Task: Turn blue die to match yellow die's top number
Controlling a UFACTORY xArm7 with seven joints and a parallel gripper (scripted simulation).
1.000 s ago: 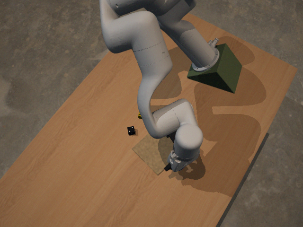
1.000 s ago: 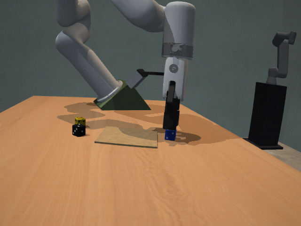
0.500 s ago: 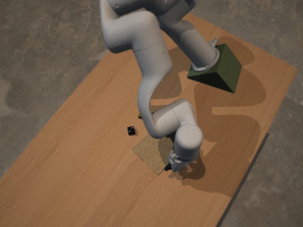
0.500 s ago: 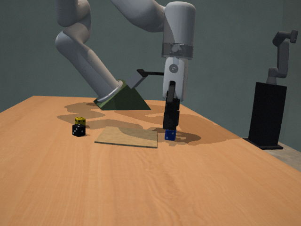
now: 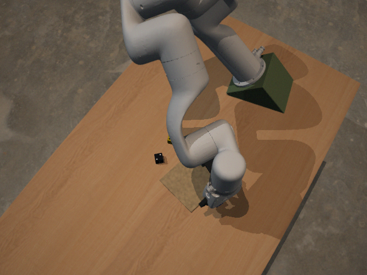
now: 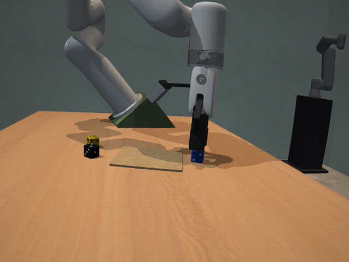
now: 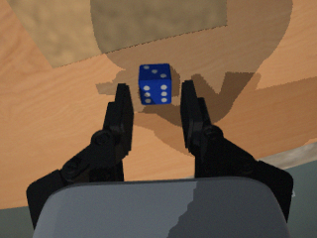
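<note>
Right now the blue die is 40 mm below my hand. Also, from my hand: black die: 230 mm to the right, 40 mm below; then yellow die: 70 mm behind, 230 mm to the right, 40 mm below; then tan mat: 100 mm to the right, 50 mm below.
</note>
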